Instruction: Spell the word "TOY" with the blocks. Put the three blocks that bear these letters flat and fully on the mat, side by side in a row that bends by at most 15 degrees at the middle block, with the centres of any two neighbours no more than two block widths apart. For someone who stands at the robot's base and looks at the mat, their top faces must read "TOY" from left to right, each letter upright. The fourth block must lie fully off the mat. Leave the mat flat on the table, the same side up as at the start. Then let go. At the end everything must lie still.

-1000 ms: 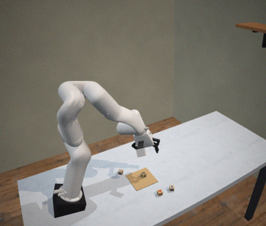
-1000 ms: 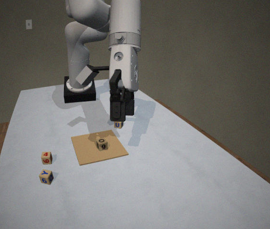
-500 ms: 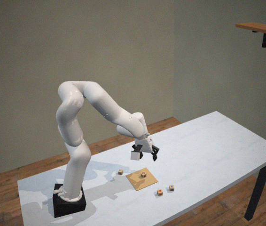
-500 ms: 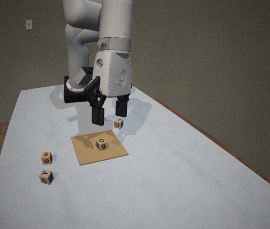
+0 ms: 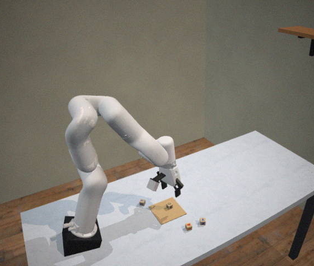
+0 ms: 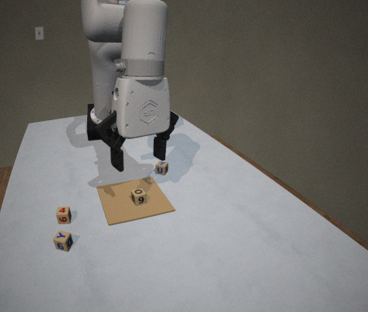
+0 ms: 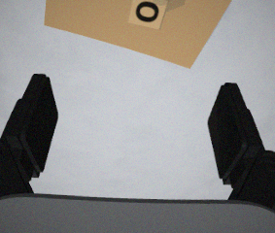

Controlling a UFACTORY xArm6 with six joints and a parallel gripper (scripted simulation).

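My gripper is now 3 cm past the tan mat and 11 cm above it. Also, from my hand: Y block (3 cm ahead, 18 cm to the right, 10 cm below).
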